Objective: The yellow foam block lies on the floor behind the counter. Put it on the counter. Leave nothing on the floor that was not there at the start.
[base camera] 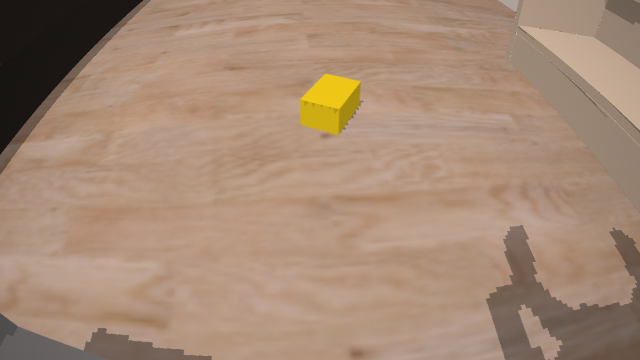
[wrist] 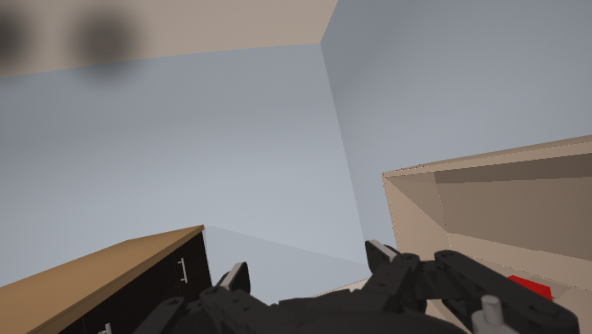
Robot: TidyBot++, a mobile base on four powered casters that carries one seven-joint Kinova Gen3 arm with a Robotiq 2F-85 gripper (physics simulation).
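Frame: origin at the arm's base, x back, y right, z up, level; millimetres.
Seen in the pictures: gripper, fingertip midpoint: (wrist: 308, 265).
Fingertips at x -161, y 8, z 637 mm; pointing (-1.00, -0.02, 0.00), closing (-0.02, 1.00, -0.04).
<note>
Pixels of each thing's top centre, then the offset from my fingertips to it. Level surfaces: height alone.
- yellow foam block, middle of its top: (base camera: 331, 89) dx -439, dy -33, dz -988 mm
- wooden floor, its level: dz -1033 mm
- counter, its level: dz -123 mm
- red object, middle of its top: (wrist: 522, 284) dx -405, dy +560, dz -344 mm
The yellow foam block (base camera: 330, 104) lies flat on the wooden floor (base camera: 225, 225) in the upper middle of the base camera view. The counter (wrist: 115, 270) has a brown wooden top and dark sides with metal handles, and stands at the lower left of the wrist view. Its dark side also shows at the upper left of the base camera view. My gripper (wrist: 308, 265) is open, with its two fingers wide apart and nothing between them. It is raised, and the block does not show in the wrist view.
A light wooden shelf unit (wrist: 391, 215) (base camera: 565, 95) stands on the right. A red object (wrist: 531, 288) sits in it, partly hidden by the gripper. Shadows of the arm and gripper fall on the floor at the lower right of the base camera view. Blue-grey walls (wrist: 225, 150) meet behind.
</note>
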